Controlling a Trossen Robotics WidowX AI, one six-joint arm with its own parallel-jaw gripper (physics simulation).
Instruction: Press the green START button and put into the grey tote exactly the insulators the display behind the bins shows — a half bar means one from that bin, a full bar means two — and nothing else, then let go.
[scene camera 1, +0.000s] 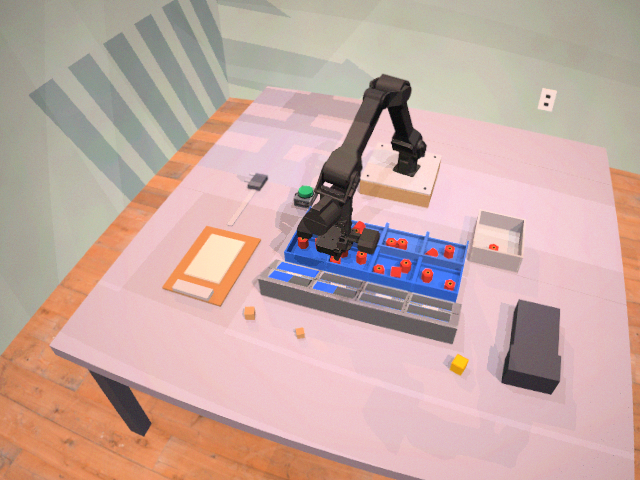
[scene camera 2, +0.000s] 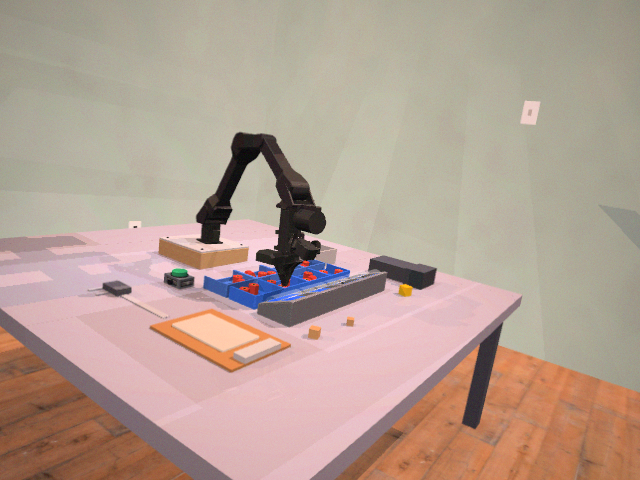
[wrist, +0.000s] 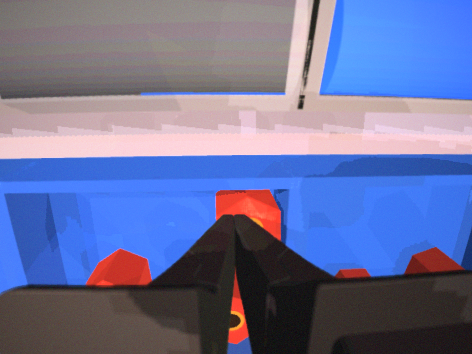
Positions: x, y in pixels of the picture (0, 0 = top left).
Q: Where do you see a grey display strip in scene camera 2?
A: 289, 312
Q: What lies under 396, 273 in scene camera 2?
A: A dark box.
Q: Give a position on a grey tote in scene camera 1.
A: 507, 232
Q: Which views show my gripper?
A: Scene camera 1, scene camera 2 and the wrist view: all of them.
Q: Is my gripper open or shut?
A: Shut.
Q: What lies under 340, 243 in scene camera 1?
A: My gripper.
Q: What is my gripper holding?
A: Nothing.
